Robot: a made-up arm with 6 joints. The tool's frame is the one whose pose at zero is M. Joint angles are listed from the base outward.
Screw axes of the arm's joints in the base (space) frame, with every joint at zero. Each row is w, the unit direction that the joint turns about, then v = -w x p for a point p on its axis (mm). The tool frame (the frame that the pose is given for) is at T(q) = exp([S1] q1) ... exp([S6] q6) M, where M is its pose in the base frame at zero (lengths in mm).
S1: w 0 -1 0 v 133.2 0 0
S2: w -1 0 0 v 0 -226 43.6
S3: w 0 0 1 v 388.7 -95 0
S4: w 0 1 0 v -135.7 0 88.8
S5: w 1 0 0 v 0 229.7 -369.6
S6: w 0 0 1 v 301.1 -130.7 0
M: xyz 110.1 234.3 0 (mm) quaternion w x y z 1 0 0 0
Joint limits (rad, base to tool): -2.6..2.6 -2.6..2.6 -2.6..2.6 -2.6..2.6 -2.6..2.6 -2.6..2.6
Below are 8 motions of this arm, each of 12 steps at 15 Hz.
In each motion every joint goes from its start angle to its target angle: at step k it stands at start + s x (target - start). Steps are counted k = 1, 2, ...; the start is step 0. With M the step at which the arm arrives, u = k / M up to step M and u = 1 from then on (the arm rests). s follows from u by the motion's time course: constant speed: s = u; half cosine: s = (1 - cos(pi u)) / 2; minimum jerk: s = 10 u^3 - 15 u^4 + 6 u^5.
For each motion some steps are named. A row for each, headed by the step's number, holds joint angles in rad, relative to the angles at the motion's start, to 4 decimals.
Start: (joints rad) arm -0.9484 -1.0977 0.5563 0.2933 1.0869 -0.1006
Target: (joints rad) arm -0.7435 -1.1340 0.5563 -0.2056 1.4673 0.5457
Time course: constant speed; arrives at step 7
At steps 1, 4, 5, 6, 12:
1: 0.0293 -0.0052 0.0000 -0.0713 0.0543 0.0923
4: 0.1171 -0.0207 0.0000 -0.2851 0.2174 0.3693
5: 0.1464 -0.0259 0.0000 -0.3564 0.2717 0.4616
6: 0.1756 -0.0311 0.0000 -0.4276 0.3261 0.5540
12: 0.2049 -0.0363 0.0000 -0.4989 0.3804 0.6463

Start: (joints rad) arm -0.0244 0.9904 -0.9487 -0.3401 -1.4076 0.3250
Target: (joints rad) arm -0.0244 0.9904 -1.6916 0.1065 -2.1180 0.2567
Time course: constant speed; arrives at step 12
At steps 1, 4, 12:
1: 0.0000 0.0000 -0.0619 0.0372 -0.0592 -0.0057
4: 0.0000 0.0000 -0.2476 0.1489 -0.2368 -0.0228
12: 0.0000 0.0000 -0.7429 0.4466 -0.7104 -0.0683

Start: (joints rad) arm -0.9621 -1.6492 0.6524 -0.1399 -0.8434 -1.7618
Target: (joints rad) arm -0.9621 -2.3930 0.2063 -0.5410 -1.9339 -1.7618
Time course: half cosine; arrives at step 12
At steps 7, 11, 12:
7: 0.0000 -0.4682 -0.2808 -0.2525 -0.6864 0.0000
11: 0.0000 -0.7311 -0.4385 -0.3943 -1.0719 0.0000
12: 0.0000 -0.7438 -0.4461 -0.4011 -1.0905 0.0000

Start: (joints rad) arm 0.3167 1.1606 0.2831 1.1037 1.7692 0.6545
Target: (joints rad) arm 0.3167 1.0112 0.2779 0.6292 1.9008 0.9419
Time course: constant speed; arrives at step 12
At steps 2, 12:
2: 0.0000 -0.0249 -0.0009 -0.0791 0.0219 0.0479
12: 0.0000 -0.1494 -0.0052 -0.4745 0.1316 0.2874

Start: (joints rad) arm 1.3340 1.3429 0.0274 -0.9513 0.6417 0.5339
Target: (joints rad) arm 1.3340 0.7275 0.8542 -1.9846 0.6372 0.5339
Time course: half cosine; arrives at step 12
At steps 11, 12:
11: 0.0000 -0.6049 0.8127 -1.0157 -0.0044 0.0000
12: 0.0000 -0.6154 0.8268 -1.0333 -0.0045 0.0000

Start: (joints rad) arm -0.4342 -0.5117 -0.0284 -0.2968 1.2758 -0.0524
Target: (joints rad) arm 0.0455 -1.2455 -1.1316 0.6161 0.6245 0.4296
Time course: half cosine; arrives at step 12
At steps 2, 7, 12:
2: 0.0321 -0.0492 -0.0739 0.0612 -0.0436 0.0323
7: 0.3019 -0.4619 -0.6944 0.5746 -0.4099 0.3034
12: 0.4797 -0.7338 -1.1032 0.9129 -0.6513 0.4820

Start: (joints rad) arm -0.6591 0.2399 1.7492 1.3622 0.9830 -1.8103
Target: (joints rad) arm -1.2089 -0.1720 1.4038 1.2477 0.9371 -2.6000
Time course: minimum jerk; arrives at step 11
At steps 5, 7, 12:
5: -0.2283 -0.1710 -0.1434 -0.0475 -0.0191 -0.3279
7: -0.4087 -0.3062 -0.2567 -0.0851 -0.0341 -0.5870
12: -0.5498 -0.4119 -0.3454 -0.1145 -0.0459 -0.7897

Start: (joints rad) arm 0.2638 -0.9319 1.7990 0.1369 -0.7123 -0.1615
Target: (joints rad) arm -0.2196 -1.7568 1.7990 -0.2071 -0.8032 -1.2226
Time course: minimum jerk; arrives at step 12
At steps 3, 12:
3: -0.0500 -0.0854 0.0000 -0.0356 -0.0094 -0.1098
12: -0.4834 -0.8249 0.0000 -0.3440 -0.0909 -1.0611

